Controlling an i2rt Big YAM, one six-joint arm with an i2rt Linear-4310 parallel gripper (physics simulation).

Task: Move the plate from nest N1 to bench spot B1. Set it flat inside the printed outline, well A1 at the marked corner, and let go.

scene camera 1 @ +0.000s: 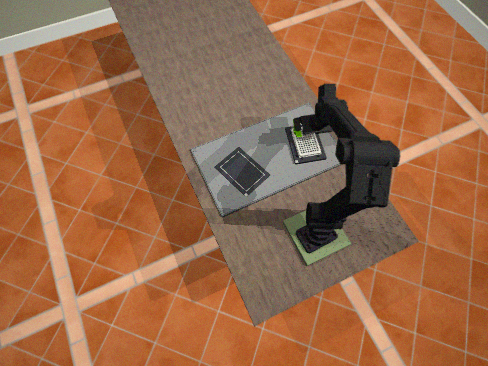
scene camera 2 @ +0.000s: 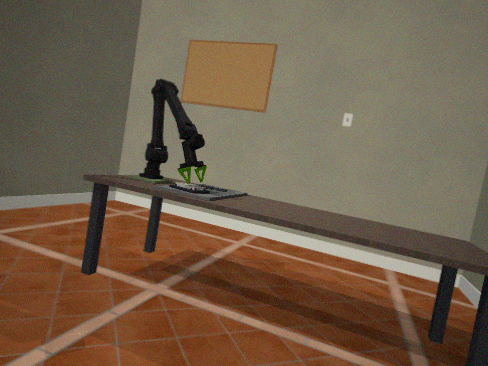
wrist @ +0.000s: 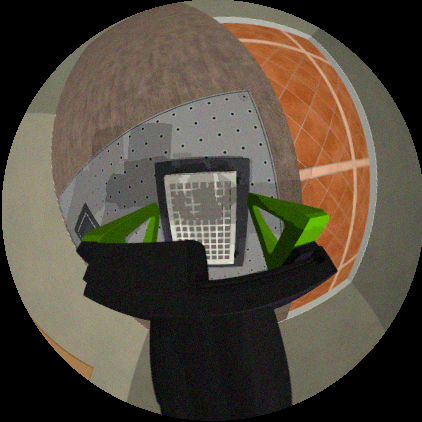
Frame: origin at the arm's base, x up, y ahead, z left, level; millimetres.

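Seen in the pictures: gripper, fingertip midpoint: point(scene camera 1: 305, 130) point(scene camera 2: 195, 182) point(wrist: 202, 202); arm's base at its link origin: point(scene camera 1: 316, 235) point(scene camera 2: 151, 177).
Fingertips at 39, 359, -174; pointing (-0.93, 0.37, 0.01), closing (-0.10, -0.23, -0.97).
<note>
Pixels of each thing's middle, then the offset from my fingertips to it, as dx, dy, dz. "pt": a spot on its surface instead. Level surfaces: height alone.
- white plate at the middle of its body: point(wrist: 202, 222) point(scene camera 1: 305, 141) point(scene camera 2: 190, 186) -24, -31, +14
- dark nest N1 at a spot on its surface: point(wrist: 242, 215) pt -31, -39, -39
- Bench spot B1 at a spot on its surface: point(scene camera 1: 242, 170) pt -42, -23, +283
- long brown table at its surface level: dx -56
The white plate point(scene camera 1: 308, 145) point(wrist: 223, 242) with a grid of wells lies in the dark nest N1 point(scene camera 1: 314, 160) point(wrist: 242, 215). My gripper point(scene camera 1: 298, 131) point(scene camera 2: 193, 181) point(wrist: 202, 202) is open, its green fingers apart above the plate, one toward each long side in the wrist view. A gap shows between the fingertips and the nest in scene camera 2. Bench spot B1 point(scene camera 1: 242, 170) is a dark rectangle with a thin light printed outline and a small light mark by one corner; part of it also shows at the left in the wrist view. The wells' labels are too small to read.
The nest and the spot are on a grey perforated board point(scene camera 1: 207, 156) point(scene camera 2: 220, 197) point(wrist: 210, 117) on a long brown table point(scene camera 1: 200, 65) point(scene camera 2: 320, 224) point(wrist: 145, 65). The arm's base stands on a green pad point(scene camera 1: 310, 259) near the table's end. The board's edge is close beside the nest.
</note>
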